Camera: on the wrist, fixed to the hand. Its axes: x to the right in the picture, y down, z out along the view.
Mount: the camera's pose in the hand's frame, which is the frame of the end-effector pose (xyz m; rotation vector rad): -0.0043 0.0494 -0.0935 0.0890 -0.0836 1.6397
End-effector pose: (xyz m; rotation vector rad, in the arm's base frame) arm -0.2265 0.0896 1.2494 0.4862 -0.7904 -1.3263
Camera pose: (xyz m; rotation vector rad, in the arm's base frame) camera -0.1241 0.0926 1.2226 -0.2187 -0.9346 0.2214
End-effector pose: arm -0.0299 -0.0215 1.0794 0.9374 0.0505 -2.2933
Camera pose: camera 0.0586 -0.0330 1.0225 0.5015 -0.6220 -0.7836
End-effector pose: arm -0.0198 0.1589 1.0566 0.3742 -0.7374 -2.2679
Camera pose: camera 0.0528 0.0959 1.0123 -0.2691 -0.7290 -0.6945
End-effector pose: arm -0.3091 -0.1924 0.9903 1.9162 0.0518 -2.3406
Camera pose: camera -0.2116 -0.2318 0.9782 0.9736 -1.1295 -1.1866
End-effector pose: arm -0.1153 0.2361 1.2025 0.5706 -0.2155 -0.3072
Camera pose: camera -0.0817 0.3233 1.1529 0.3185 -0.6972 1.2732
